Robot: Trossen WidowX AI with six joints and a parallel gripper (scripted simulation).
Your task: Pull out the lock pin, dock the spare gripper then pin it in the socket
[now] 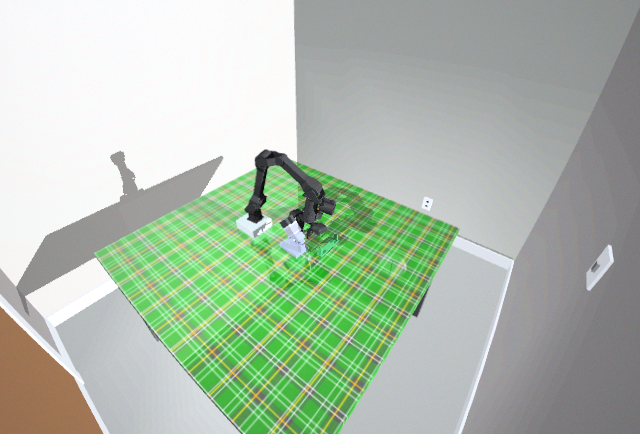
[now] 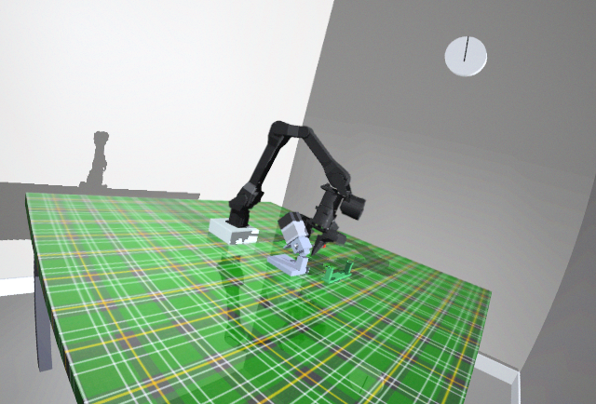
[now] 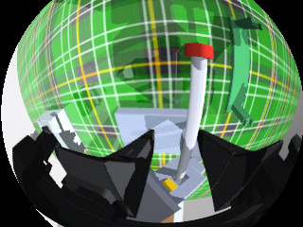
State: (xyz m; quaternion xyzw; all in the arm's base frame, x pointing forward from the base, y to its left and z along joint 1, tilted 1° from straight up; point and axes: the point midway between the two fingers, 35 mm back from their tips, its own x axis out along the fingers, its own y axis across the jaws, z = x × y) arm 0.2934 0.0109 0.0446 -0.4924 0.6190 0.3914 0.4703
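The light grey mount is 10 mm behind my gripper tip and 40 mm to the right of it. From my gripper tip the other things lie so: spare gripper 40 mm behind, 40 mm to the right, 60 mm above; green u-shaped cradle 100 mm ahead, 50 mm to the left, 30 mm below.
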